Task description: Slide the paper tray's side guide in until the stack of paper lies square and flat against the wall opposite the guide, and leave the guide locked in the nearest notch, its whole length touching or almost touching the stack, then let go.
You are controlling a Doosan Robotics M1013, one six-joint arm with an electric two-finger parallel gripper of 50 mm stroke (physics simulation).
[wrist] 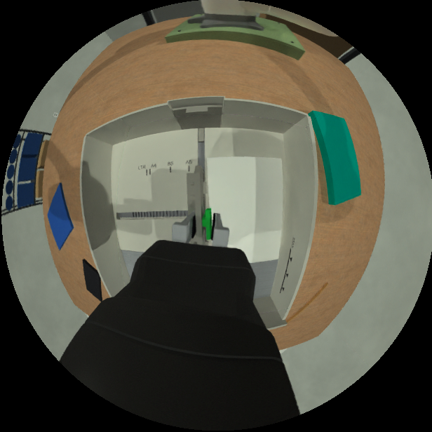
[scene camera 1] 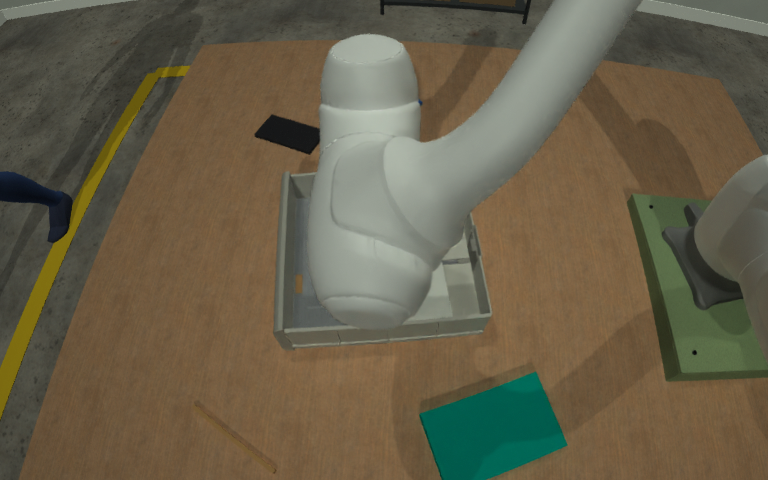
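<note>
The paper tray stands on the table. In the wrist view its side guide runs lengthwise, just right of the A5 mark, with a green latch part. The white paper stack lies right of the guide and looks square and flat, its right edge along the opposite wall. At most a thin strip shows between guide and stack; the near part is hidden. My gripper is shut on the side guide at the green latch. Whether the latch sits in a notch is hidden. The arm covers gripper and guide in the scene view.
A notched rail crosses the tray floor left of the guide. Around the tray lie a teal block, a black slab, a blue piece and a thin wooden stick.
</note>
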